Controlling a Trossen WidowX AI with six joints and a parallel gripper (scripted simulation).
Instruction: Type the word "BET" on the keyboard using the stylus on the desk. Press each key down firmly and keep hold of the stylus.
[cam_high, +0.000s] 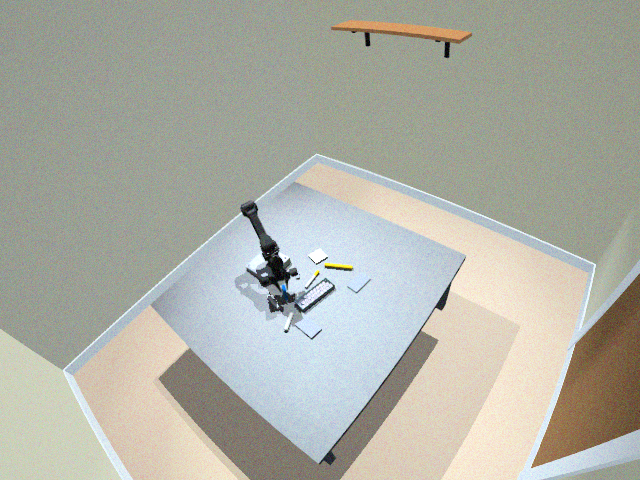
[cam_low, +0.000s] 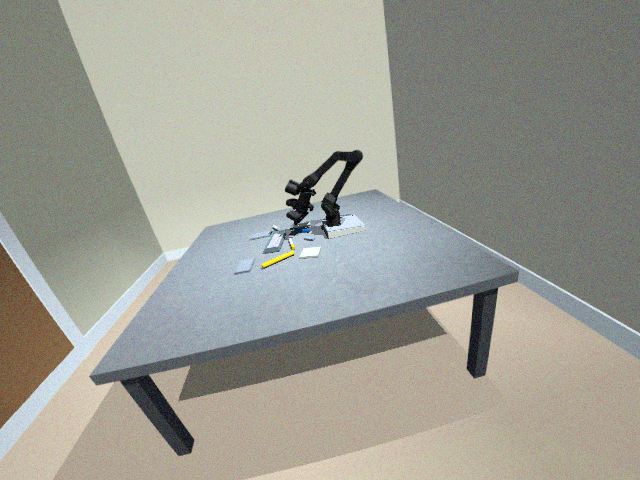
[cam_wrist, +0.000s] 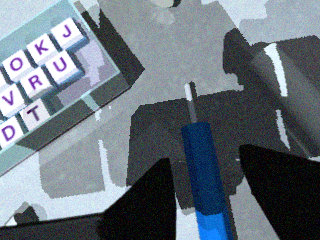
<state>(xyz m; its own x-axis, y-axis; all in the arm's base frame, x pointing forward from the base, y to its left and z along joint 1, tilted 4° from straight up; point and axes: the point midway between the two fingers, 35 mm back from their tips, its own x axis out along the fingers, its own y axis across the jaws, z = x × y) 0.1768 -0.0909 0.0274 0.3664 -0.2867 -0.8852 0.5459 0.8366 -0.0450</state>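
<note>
The stylus lies 4 cm below my gripper tip, 1 cm to the right of it and 1 cm ahead of it. The rest, counted from my gripper tip: grey stylus tip 4 cm below, 4 cm ahead, 3 cm to the right; then white pad 30 cm to the left, 5 cm behind, 4 cm below; then yellow marker 31 cm to the left, 10 cm ahead, 4 cm below.
</note>
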